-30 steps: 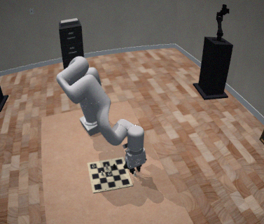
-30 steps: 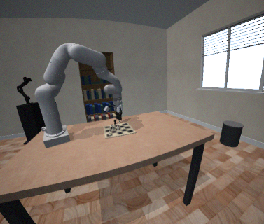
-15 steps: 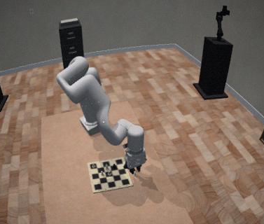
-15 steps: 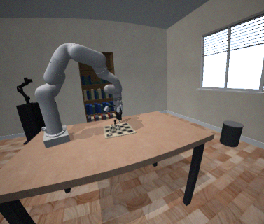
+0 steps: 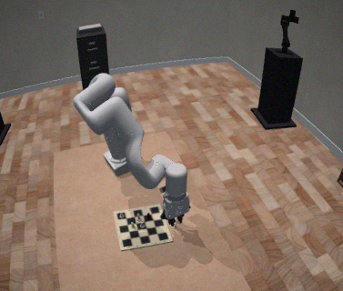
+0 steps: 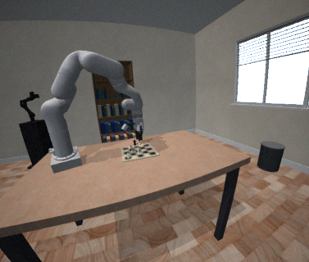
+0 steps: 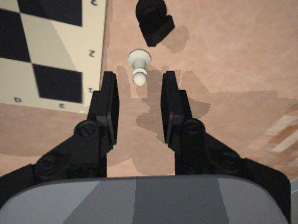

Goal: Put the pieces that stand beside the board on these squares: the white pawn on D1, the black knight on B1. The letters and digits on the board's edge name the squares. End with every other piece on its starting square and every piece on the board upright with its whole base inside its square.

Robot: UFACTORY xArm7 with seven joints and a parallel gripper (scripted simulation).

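Now: hand 40 mm past the black knight and 40 mm above it. From my hand the other things lie so: chessboard (140 mm to the right, 50 mm below, 30 mm behind).
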